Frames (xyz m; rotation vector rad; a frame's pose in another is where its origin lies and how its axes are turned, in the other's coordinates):
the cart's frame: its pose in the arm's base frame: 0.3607 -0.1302 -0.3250 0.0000 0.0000 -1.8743
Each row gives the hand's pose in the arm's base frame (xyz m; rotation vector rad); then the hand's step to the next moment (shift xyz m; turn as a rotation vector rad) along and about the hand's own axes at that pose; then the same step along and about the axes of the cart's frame.
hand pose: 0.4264 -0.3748 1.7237 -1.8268 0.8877 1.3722
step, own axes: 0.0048 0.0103 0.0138 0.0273 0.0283 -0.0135
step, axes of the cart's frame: -0.0008 -0.0155 -0.0088 0.0317 -0.0015 -0.0268
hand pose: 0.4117 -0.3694 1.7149 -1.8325 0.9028 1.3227
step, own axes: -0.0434 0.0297 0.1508 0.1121 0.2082 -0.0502
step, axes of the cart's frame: -0.0804 -0.1380 0.0015 0.1955 -0.0700 -0.1238
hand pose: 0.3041 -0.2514 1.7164 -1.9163 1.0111 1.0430
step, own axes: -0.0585 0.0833 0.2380 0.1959 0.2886 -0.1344
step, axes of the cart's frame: -0.1248 -0.2174 -0.0648 0.3244 -0.0431 -0.1806
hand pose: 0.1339 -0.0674 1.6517 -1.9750 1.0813 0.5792
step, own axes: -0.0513 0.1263 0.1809 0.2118 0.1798 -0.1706
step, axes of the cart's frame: -0.0846 -0.1705 -0.1228 0.2964 0.0542 -0.1246
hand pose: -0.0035 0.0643 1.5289 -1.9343 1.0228 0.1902
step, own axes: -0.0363 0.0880 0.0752 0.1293 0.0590 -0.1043
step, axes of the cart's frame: -0.0355 -0.0818 -0.0822 0.1584 0.0643 -0.0430
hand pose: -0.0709 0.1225 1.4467 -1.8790 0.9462 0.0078
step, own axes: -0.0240 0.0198 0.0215 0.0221 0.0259 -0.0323
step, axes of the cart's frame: -0.0197 -0.0277 -0.0167 0.0453 0.0008 -0.0121
